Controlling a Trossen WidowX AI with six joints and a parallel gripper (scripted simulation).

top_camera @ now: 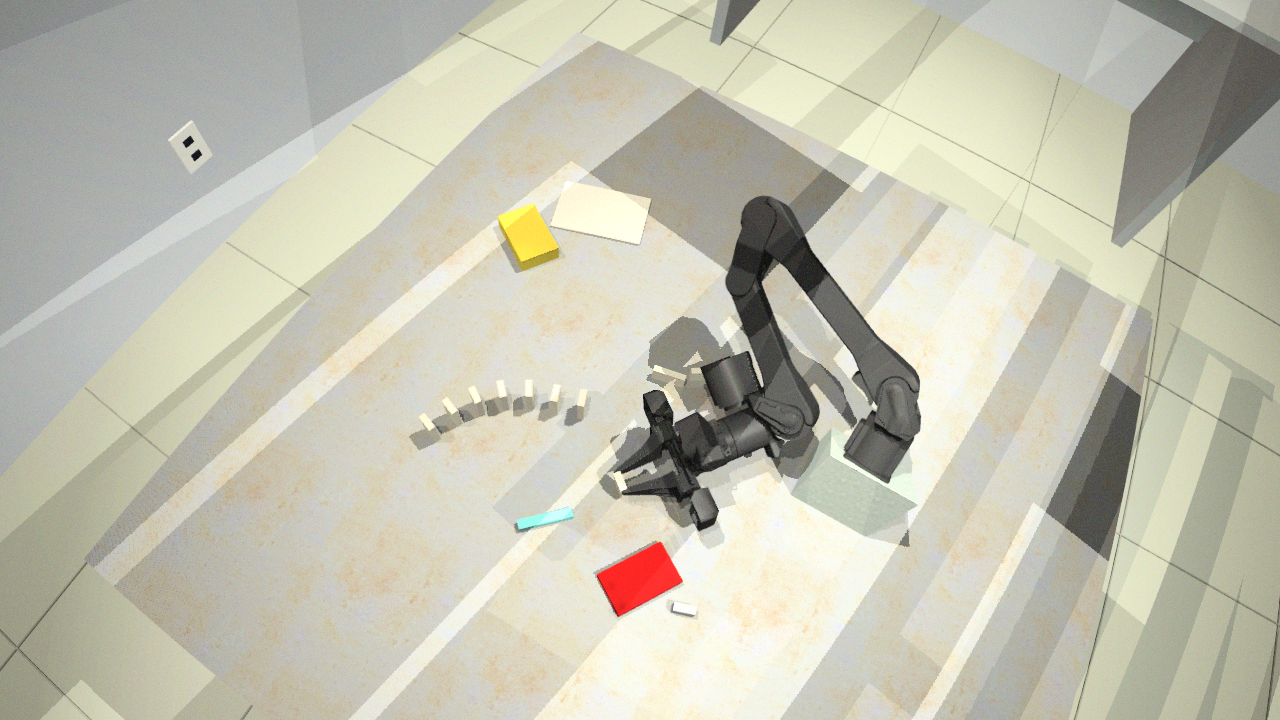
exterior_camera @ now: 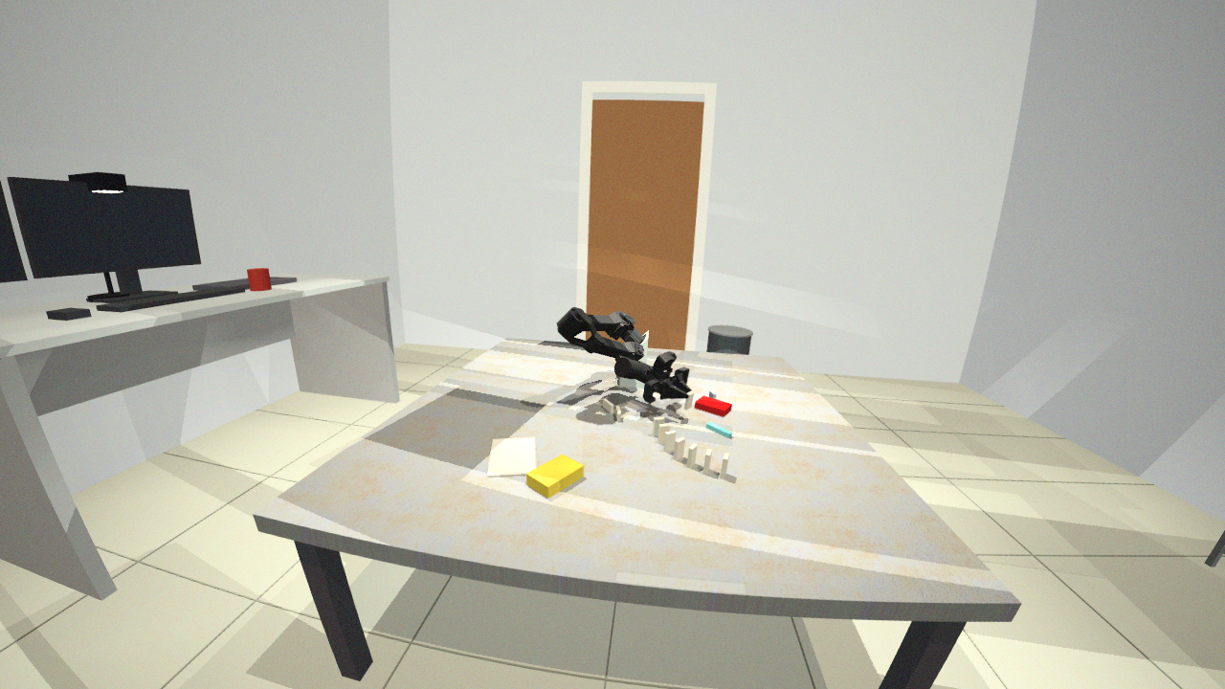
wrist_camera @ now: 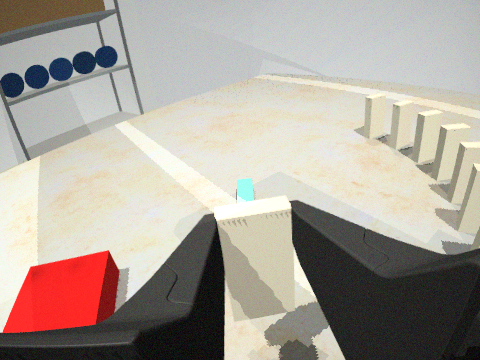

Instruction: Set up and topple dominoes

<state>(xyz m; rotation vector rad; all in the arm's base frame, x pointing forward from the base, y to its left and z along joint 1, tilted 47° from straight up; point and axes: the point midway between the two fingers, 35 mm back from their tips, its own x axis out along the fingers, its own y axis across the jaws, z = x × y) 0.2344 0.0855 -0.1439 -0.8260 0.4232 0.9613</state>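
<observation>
The red block lies 90 mm behind my gripper tip, 70 mm to the left of it and 60 mm below it. Also, from my gripper tip: small grey block: 160 mm behind, 70 mm to the left, 60 mm below; yellow block: 380 mm ahead, 260 mm to the right, 60 mm below; cyan bar: 60 mm ahead, 80 mm to the left, 70 mm below.
</observation>
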